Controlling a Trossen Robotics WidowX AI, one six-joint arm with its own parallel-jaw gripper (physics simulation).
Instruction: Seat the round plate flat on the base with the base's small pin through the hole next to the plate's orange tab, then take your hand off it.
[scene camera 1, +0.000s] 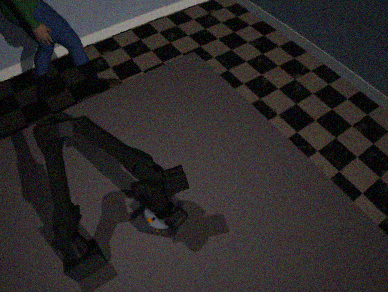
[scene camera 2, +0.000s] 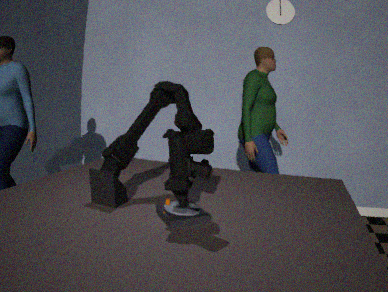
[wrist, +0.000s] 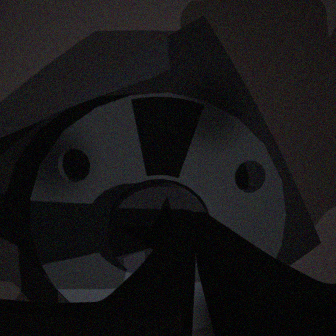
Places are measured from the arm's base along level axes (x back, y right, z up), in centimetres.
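Where they show: gripper, fingertip midpoint: (scene camera 1: 164, 214) (scene camera 2: 183, 207); arm's base, origin of the base link: (scene camera 1: 79, 256) (scene camera 2: 107, 177).
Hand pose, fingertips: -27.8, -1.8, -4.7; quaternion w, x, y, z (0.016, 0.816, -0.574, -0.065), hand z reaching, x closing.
Things, the pixels of their centre, and the offset from my fingertips, as dx, dy, dz. Level surfaces: height alone.
- grey round plate, body centre: (scene camera 2: 182, 205) (scene camera 1: 160, 212) +0.8, -1.1, +0.1
- dark base, body centre: (scene camera 2: 182, 211) (scene camera 1: 161, 214) +0.8, -1.0, -1.9
- brown table top, its level: dz -3.8
The grey round plate (scene camera 1: 159, 223) (scene camera 2: 182, 212) (wrist: 220, 150) lies over the dark base (scene camera 2: 172, 220) (wrist: 215, 75) and looks roughly flat. Its orange tab (scene camera 1: 150, 220) (scene camera 2: 167, 201) shows at its left side in both scene views; the fingers hide it in the wrist view. Two plate holes and a black wedge show in the wrist view. The hole by the tab and the small pin are hidden, so I cannot tell whether they meet. My gripper (scene camera 2: 183, 204) (wrist: 192, 222) is shut and empty, its fingertips low over the plate's centre opening; contact is unclear.
The arm's own mount (scene camera 1: 85, 262) (scene camera 2: 107, 189) stands on the brown table top (scene camera 1: 280, 200) (scene camera 2: 280, 235). A person in green (scene camera 2: 260, 105) stands beyond the table, another in blue (scene camera 2: 15, 95) at the left. Arm shadows darken the plate and base.
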